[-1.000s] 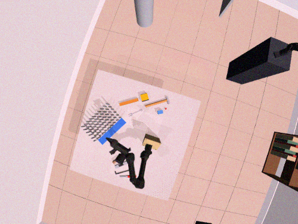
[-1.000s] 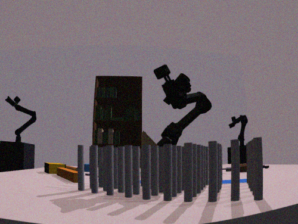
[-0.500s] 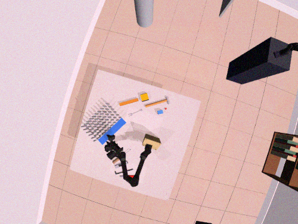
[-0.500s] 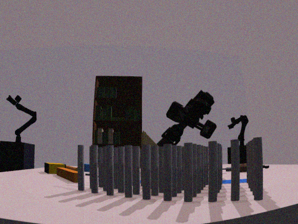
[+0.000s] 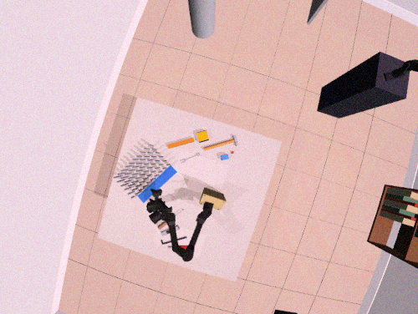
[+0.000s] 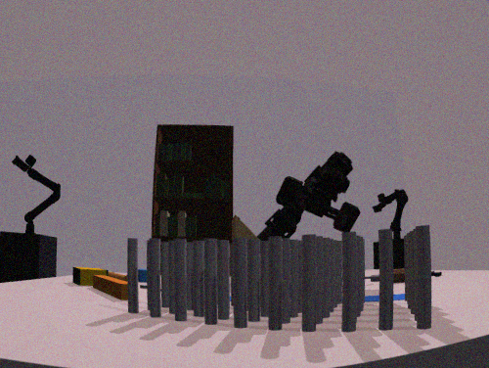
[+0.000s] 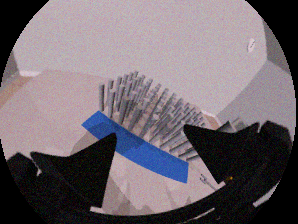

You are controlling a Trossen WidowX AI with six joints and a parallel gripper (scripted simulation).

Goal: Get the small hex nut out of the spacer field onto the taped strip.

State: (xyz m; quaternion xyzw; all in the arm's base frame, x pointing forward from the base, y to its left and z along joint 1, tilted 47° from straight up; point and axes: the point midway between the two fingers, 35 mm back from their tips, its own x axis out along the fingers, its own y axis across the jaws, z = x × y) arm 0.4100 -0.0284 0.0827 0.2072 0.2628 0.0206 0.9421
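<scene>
My gripper tip is 32 cm to the right of the grey block, 19 cm past it and 14 cm above it. From my gripper tip the other things lie so: red-handled tool: 44 cm to the left, 30 cm behind, 15 cm below; blue taped strip: 15 cm below, 4 cm to the right, 2 cm ahead; orange bar: 43 cm to the right, 14 cm below, 10 cm behind.
</scene>
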